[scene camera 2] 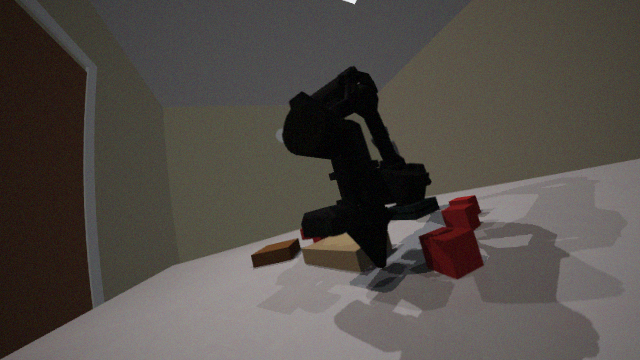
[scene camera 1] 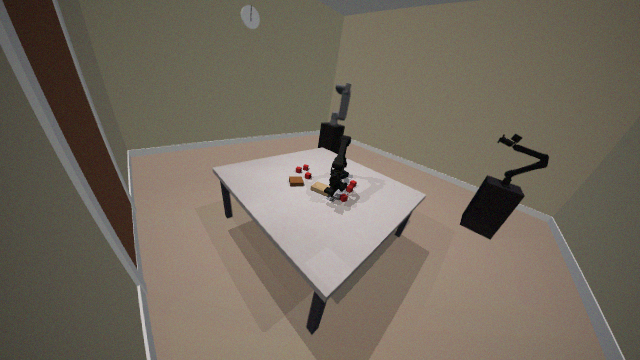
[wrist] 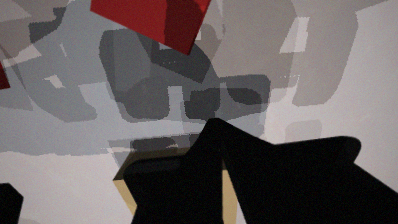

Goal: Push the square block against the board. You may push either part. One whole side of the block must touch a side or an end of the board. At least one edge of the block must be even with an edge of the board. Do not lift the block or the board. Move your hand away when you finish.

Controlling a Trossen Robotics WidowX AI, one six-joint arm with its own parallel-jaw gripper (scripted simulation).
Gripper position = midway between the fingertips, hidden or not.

The gripper [scene camera 2: 381, 266] is shut and holds nothing. Further things: a tan board [scene camera 2: 341, 252] and a brown square block [scene camera 2: 283, 251].
The gripper is seen too in the wrist view [wrist: 213, 122]. The wrist view does not show the brown square block: it is out of frame.
